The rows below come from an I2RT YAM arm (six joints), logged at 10 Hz.
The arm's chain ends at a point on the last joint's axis. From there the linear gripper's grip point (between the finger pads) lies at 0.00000 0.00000 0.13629 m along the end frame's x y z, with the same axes.
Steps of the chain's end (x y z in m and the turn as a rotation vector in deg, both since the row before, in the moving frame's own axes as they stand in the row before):
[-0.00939, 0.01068, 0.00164, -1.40, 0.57, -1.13]
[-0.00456, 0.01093, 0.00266, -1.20, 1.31, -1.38]
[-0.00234, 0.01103, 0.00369, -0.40, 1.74, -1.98]
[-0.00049, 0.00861, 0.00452, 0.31, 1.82, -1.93]
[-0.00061, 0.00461, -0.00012, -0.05, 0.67, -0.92]
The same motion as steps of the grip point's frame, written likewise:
[-0.00800, 0.01400, 0.00159, -1.40, 0.57, -1.13]
[-0.00141, 0.01375, 0.00259, -1.20, 1.31, -1.38]
[0.00181, 0.01191, 0.00362, -0.40, 1.74, -1.98]
[0.00383, 0.00780, 0.00445, 0.31, 1.82, -1.93]
[0.00098, 0.00472, -0.00013, -0.05, 0.67, -0.92]

